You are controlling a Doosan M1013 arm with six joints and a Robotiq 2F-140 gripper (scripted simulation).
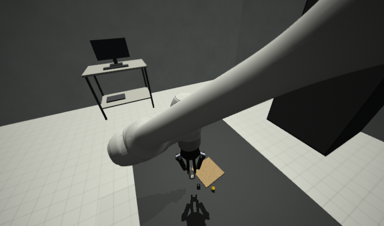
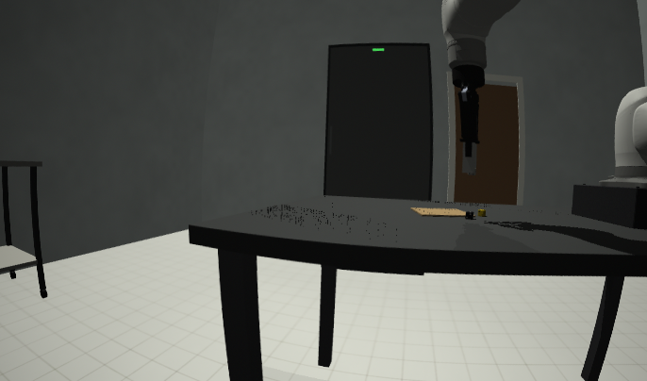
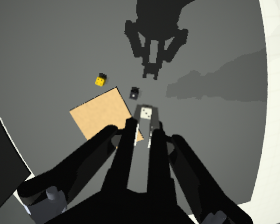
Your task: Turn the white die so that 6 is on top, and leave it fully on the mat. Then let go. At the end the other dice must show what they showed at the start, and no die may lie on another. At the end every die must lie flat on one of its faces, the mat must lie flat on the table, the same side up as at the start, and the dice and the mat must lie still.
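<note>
My hand is 3 cm short of the tan mat, 12 cm to the left of it and 13 cm above it. The rest, counted from my hand: yellow die: 7 cm behind, 8 cm to the right, 13 cm below; then white die: 1 cm behind, 3 cm below; then black die: 2 cm behind, 3 cm to the right, 13 cm below.
</note>
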